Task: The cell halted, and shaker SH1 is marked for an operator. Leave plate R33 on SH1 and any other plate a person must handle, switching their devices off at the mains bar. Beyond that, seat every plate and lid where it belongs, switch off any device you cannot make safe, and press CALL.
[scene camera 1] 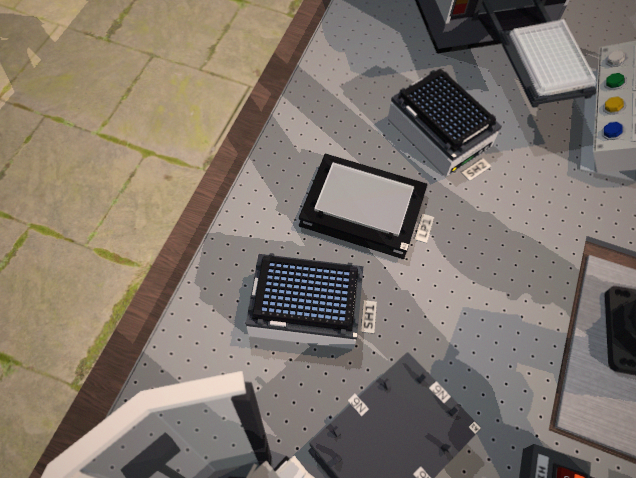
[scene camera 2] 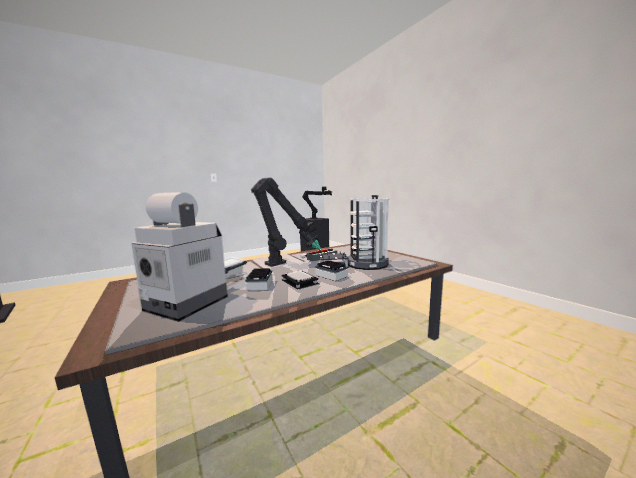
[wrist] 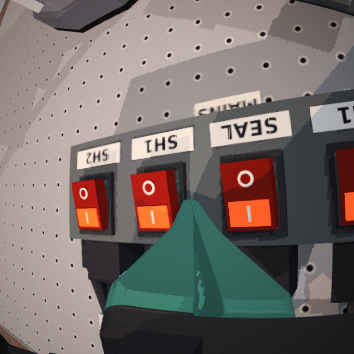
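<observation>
My gripper is shut and empty. Its green tip shows over the mains bar in the wrist view, beside the right edge of the SH1 switch; contact cannot be told. The SH2 switch and SEAL switch flank it; all three show orange "I" halves. In scene view 1, a black plate with blue wells sits on shaker SH1. Another black plate sits on SH2. A flat pale grey piece lies on LP1. Plate names are unreadable.
A clear plate rests on a dark tray beside the button box, which has a blue button. A dark N6 platform lies near SH1. A plate tower and a large white machine stand on the table.
</observation>
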